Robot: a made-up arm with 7 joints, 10 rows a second.
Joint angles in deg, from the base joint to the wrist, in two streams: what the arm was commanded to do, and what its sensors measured. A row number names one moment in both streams.
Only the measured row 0 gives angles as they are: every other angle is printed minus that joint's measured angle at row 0.
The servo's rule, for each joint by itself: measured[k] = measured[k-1] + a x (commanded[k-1-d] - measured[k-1]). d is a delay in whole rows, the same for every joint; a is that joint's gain. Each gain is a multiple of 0.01, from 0.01 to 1. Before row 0 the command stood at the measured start. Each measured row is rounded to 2 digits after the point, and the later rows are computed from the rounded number. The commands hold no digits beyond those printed.
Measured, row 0: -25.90, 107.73, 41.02, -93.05, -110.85, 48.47, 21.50
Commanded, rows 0 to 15: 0.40, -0.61, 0.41, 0.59, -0.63, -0.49, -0.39; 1.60, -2.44, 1.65, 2.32, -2.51, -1.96, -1.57; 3.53, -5.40, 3.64, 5.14, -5.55, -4.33, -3.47; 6.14, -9.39, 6.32, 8.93, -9.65, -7.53, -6.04; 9.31, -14.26, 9.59, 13.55, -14.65, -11.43, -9.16; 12.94, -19.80, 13.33, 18.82, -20.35, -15.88, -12.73; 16.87, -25.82, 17.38, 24.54, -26.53, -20.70, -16.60; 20.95, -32.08, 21.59, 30.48, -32.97, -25.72, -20.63; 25.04, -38.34, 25.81, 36.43, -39.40, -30.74, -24.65; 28.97, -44.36, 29.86, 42.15, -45.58, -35.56, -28.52; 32.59, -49.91, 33.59, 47.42, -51.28, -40.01, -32.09; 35.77, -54.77, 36.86, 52.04, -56.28, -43.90, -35.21; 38.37, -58.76, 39.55, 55.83, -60.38, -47.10, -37.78; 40.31, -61.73, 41.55, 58.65, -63.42, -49.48, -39.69; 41.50, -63.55, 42.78, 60.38, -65.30, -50.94, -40.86; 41.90, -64.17, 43.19, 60.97, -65.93, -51.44, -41.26
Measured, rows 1 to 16: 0.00, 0.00, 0.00, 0.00, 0.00, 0.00, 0.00; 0.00, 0.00, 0.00, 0.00, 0.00, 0.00, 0.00; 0.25, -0.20, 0.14, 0.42, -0.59, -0.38, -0.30; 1.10, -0.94, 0.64, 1.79, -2.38, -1.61, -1.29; 2.63, -2.41, 1.63, 4.20, -5.33, -3.73, -2.99; 4.84, -4.71, 3.18, 7.61, -9.35, -6.69, -5.37; 7.66, -7.86, 5.30, 11.89, -14.28, -10.39, -8.33; 10.99, -11.80, 7.95, 16.88, -19.93, -14.67, -11.76; 14.69, -16.43, 11.06, 22.40, -26.07, -19.37, -15.54; 18.63, -21.59, 14.53, 28.22, -32.49, -24.32, -19.51; 22.67, -27.12, 18.25, 34.13, -38.92, -29.33, -23.52; 26.64, -32.81, 22.08, 39.90, -45.11, -34.19, -27.42; 30.39, -38.45, 25.88, 45.31, -50.85, -38.73, -31.06; 33.78, -43.84, 29.50, 50.16, -55.90, -42.76, -34.30; 36.67, -48.76, 32.82, 54.24, -60.07, -46.15, -37.01; 38.96, -53.04, 35.70, 57.42, -63.19, -48.75, -39.10
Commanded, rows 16 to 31: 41.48, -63.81, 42.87, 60.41, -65.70, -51.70, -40.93; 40.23, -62.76, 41.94, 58.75, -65.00, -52.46, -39.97; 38.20, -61.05, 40.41, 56.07, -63.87, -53.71, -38.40; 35.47, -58.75, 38.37, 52.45, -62.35, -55.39, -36.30; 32.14, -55.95, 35.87, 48.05, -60.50, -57.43, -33.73; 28.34, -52.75, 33.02, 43.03, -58.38, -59.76, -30.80; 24.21, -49.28, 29.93, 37.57, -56.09, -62.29, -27.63; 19.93, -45.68, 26.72, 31.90, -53.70, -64.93, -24.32; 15.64, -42.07, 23.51, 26.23, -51.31, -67.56, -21.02; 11.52, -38.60, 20.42, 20.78, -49.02, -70.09, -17.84; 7.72, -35.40, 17.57, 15.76, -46.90, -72.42, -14.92; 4.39, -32.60, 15.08, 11.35, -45.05, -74.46, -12.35; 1.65, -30.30, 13.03, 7.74, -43.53, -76.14, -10.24; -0.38, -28.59, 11.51, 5.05, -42.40, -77.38, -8.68; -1.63, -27.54, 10.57, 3.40, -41.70, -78.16, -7.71; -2.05, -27.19, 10.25, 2.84, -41.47, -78.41, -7.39
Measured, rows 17 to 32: 40.56, -56.51, 38.04, 59.55, -65.15, -50.46, -40.47; 41.40, -59.04, 39.74, 60.57, -65.88, -51.22, -41.09; 41.45, -60.61, 40.77, 60.45, -65.71, -51.59, -40.97; 40.68, -61.32, 41.16, 59.23, -65.05, -52.27, -40.19; 39.12, -61.23, 40.91, 56.95, -63.95, -53.39, -38.79; 36.82, -60.41, 40.07, 53.71, -62.46, -54.95, -36.85; 33.87, -58.94, 38.68, 49.63, -60.64, -56.88, -34.42; 30.39, -56.90, 36.81, 44.88, -58.54, -59.13, -31.60; 26.50, -54.39, 34.54, 39.62, -56.26, -61.59, -28.50; 22.36, -51.52, 31.96, 34.06, -53.88, -64.20, -25.24; 18.13, -48.40, 29.17, 28.42, -51.49, -66.82, -21.95; 13.97, -45.17, 26.28, 22.92, -49.19, -69.37, -18.74; 10.03, -41.95, 23.41, 17.76, -47.06, -71.75, -15.76; 6.48, -38.86, 20.66, 13.14, -45.19, -73.86, -13.10; 3.44, -36.04, 18.14, 9.25, -43.65, -75.64, -10.87; 1.03, -33.58, 15.95, 6.23, -42.49, -77.00, -9.16
